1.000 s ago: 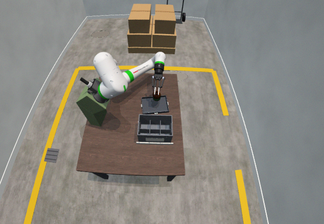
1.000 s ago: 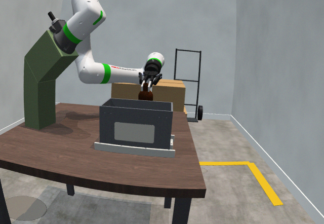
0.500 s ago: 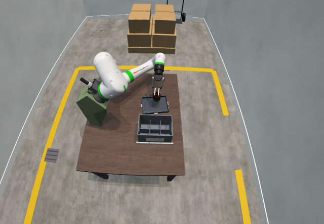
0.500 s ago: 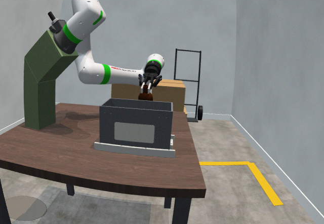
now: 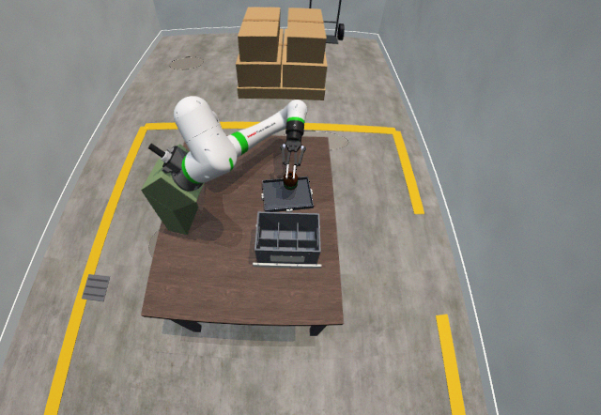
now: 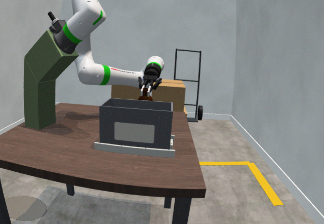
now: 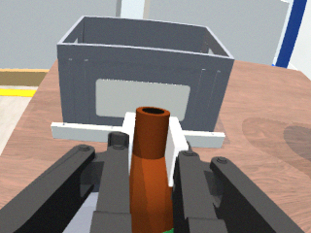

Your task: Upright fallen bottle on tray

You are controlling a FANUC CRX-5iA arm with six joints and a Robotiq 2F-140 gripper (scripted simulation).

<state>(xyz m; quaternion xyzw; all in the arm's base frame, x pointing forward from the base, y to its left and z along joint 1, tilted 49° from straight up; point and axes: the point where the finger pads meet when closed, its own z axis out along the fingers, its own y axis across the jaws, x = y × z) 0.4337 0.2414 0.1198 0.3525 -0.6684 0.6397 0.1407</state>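
My hand is 6 cm above the brown bottle. Round my hand: grey tray 17 cm below, 1 cm to the right, 1 cm behind; then dark grey crate 31 cm to the right, 10 cm below, 2 cm ahead.
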